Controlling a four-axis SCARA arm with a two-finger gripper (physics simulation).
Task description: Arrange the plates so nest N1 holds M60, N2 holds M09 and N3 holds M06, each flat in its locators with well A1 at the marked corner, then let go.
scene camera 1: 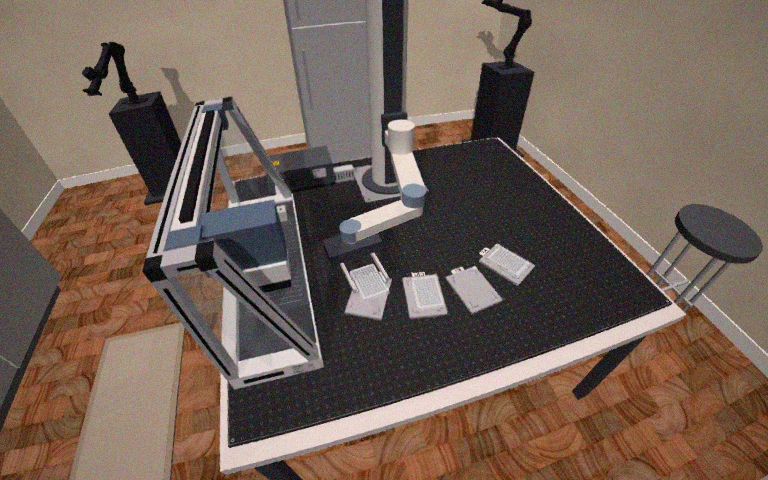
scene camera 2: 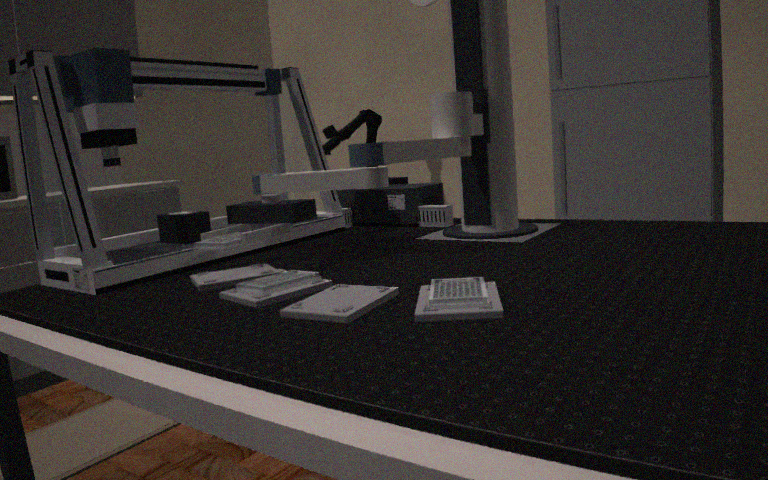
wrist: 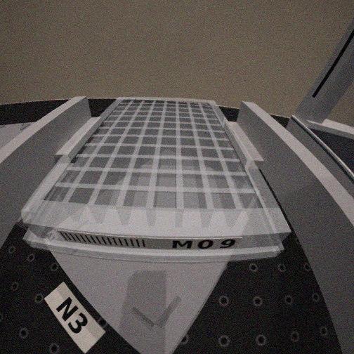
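Pixels of known places: gripper, fingertip midpoint: (scene camera 1: 371, 285) (scene camera 2: 222, 238); arm's base at its link origin: (scene camera 1: 388, 181) (scene camera 2: 490, 235).
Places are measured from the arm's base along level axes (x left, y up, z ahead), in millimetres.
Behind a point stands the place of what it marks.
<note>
My gripper (scene camera 1: 370, 283) @(y 101, x -258, z 671 mm) (wrist: 163, 109) is shut on plate M09 (scene camera 1: 368, 278) @(y 98, x -260, z 638 mm) (scene camera 2: 218, 240) @(y 98, x -264, z 676 mm) (wrist: 204, 244), a clear gridded plate gripped by its long sides. It is held flat above nest N3 (scene camera 1: 367, 308) @(y 25, x -282, z 697 mm) (scene camera 2: 232, 275) @(y 25, x -253, z 660 mm) (wrist: 196, 280) and turned relative to it. The N3 label (wrist: 75, 317) and one corner locator (wrist: 157, 312) show in the wrist view. A second plate (scene camera 1: 427, 290) @(y 36, x -77, z 693 mm) (scene camera 2: 277, 281) @(y 41, x -63, z 721 mm) sits on the neighbouring nest (scene camera 1: 425, 312) @(y 25, x -111, z 765 mm). The third nest (scene camera 1: 474, 288) @(y 25, x 80, z 726 mm) (scene camera 2: 339, 302) @(y 25, x 91, z 745 mm) bears no plate. Another plate (scene camera 1: 508, 261) @(y 36, x 248, z 661 mm) (scene camera 2: 458, 289) @(y 38, x 254, z 665 mm) sits on the far right nest (scene camera 2: 458, 314) @(y 22, x 286, z 729 mm). Their markings are unreadable.
A gantry frame (scene camera 1: 271, 367) @(y 84, x -583, z 850 mm) (scene camera 2: 220, 253) @(y 35, x -450, z 526 mm) stands left of the nests. The arm column (scene camera 1: 375, 90) @(y 459, x -61, z 44 mm) (scene camera 2: 501, 124) @(y 288, x 64, z 39 mm) rises behind them. A dark box (scene camera 1: 305, 168) @(y 124, x -373, z -35 mm) (scene camera 2: 368, 206) @(y 75, x -420, z -35 mm) and a small white rack (scene camera 1: 343, 172) @(y 63, x -204, z -44 mm) (scene camera 2: 435, 215) @(y 47, x -190, z -44 mm) stand at the back.
</note>
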